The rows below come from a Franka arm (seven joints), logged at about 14 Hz.
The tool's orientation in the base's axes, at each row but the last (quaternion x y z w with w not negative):
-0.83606, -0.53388, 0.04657, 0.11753
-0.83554, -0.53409, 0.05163, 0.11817
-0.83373, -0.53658, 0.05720, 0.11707
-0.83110, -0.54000, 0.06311, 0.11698
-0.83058, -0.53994, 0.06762, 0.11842
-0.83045, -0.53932, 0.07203, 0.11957
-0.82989, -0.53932, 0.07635, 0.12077
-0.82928, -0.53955, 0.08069, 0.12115
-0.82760, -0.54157, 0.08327, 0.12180
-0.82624, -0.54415, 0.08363, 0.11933
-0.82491, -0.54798, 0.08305, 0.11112
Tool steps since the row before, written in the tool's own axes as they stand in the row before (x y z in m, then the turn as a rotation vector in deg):
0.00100, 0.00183, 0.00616, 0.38, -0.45, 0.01
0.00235, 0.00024, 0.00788, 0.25, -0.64, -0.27
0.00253, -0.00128, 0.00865, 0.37, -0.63, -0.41
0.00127, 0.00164, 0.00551, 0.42, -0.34, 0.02
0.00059, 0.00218, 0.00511, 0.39, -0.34, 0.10
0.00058, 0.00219, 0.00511, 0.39, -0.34, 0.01
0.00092, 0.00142, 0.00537, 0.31, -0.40, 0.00
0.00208, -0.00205, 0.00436, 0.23, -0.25, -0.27
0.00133, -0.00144, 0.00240, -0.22, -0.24, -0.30
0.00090, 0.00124, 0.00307, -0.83, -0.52, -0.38
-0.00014, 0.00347, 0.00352, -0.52, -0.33, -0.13
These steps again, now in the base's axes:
0.00079, 0.00107, -0.00637, -0.24, 0.53, 0.12
-0.00047, 0.00315, -0.00758, -0.40, 0.44, 0.43
-0.00198, 0.00396, -0.00795, -0.31, 0.53, 0.57
0.00069, 0.00122, -0.00572, -0.13, 0.52, 0.08
0.00093, 0.00032, -0.00550, -0.16, 0.50, 0.00
0.00089, 0.00029, -0.00551, -0.14, 0.49, 0.09
0.00024, 0.00092, -0.00555, -0.22, 0.44, 0.11
-0.00211, 0.00319, -0.00359, -0.05, 0.28, 0.33
-0.00138, 0.00204, -0.00188, -0.22, -0.14, 0.36
0.00062, 0.00068, -0.00330, -0.68, -0.61, 0.52
0.00211, -0.00110, -0.00433, -0.46, -0.37, 0.22

